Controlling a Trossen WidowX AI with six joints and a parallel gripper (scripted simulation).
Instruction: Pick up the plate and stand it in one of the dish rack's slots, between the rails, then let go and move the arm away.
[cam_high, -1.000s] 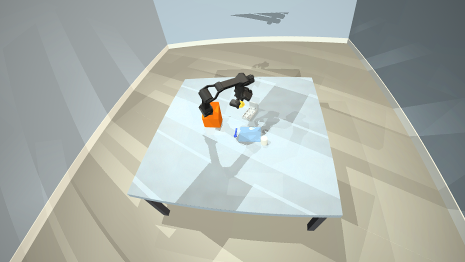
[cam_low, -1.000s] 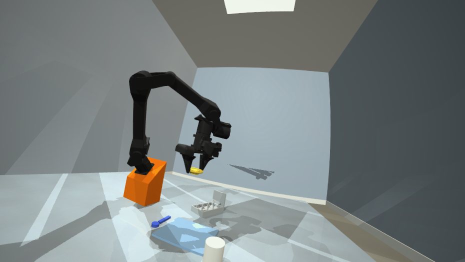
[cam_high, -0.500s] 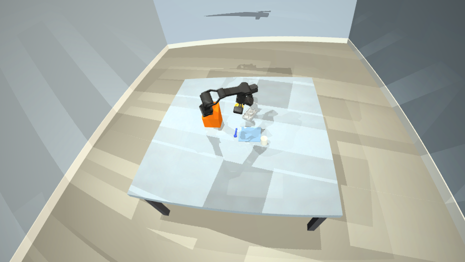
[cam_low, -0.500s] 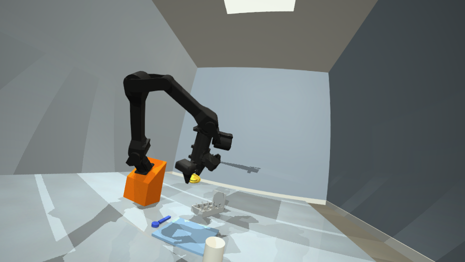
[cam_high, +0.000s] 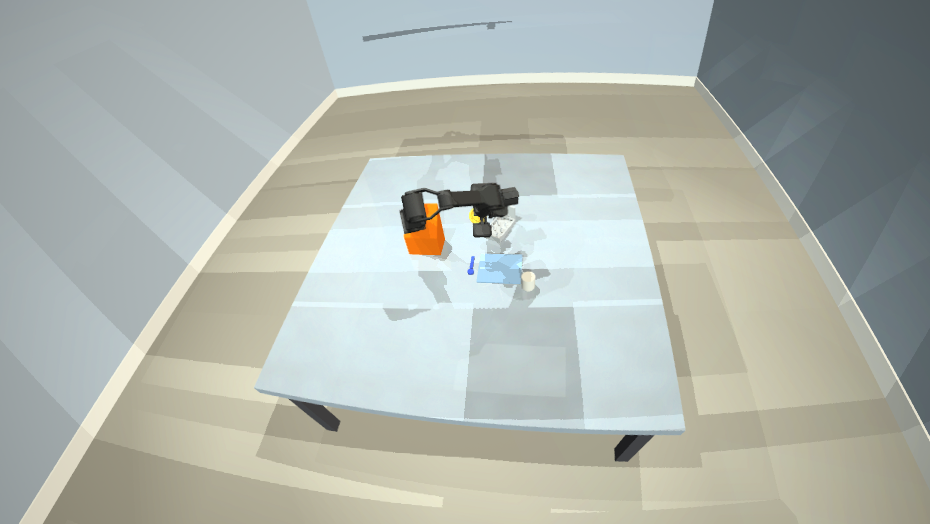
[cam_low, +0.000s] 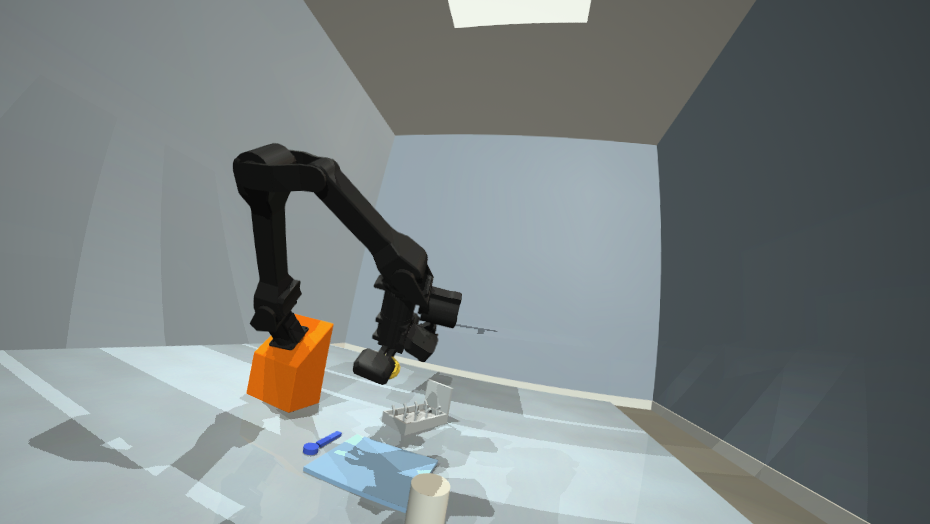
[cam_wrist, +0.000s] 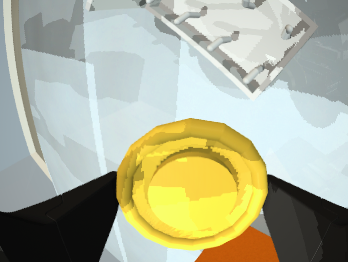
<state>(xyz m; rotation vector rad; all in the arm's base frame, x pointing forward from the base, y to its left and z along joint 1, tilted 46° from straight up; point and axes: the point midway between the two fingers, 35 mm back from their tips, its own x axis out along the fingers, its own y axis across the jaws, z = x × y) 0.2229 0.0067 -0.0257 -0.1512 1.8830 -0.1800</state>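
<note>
Now: gripper tip 80 mm above the white dish rack, 70 mm short of it and 40 mm to the right of it. The rest, counted from my gripper tip: light blue mat 160 mm to the right, 100 mm below, 80 mm ahead; then blue spoon 150 mm to the right, 100 mm below, 20 mm behind; then yellow plate 10 mm above.
</note>
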